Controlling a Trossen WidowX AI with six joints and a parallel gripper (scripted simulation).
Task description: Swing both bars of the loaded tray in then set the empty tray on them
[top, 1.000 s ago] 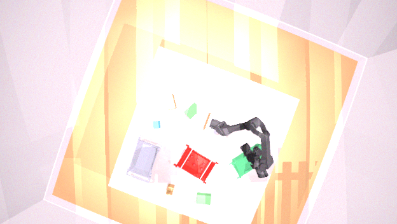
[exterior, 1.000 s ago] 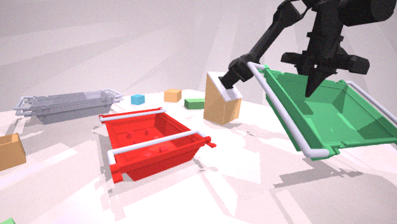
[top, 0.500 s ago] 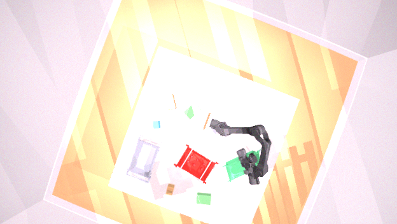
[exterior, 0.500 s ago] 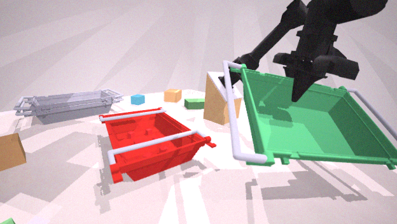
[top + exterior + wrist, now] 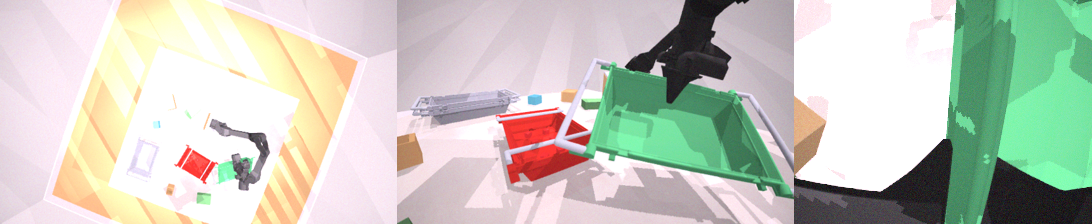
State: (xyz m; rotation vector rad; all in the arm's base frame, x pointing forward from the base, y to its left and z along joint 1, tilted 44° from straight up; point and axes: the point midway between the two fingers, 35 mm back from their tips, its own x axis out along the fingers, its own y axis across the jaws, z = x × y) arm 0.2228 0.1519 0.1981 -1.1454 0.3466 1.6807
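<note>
My gripper tip is now 70 mm short of the green tray and 40 mm to the right of it. The rest, counted from my gripper tip: brown box: 440 mm ahead, 380 mm to the right, 140 mm below; then blue cube: 670 mm to the right, 130 mm below, 40 mm behind.
</note>
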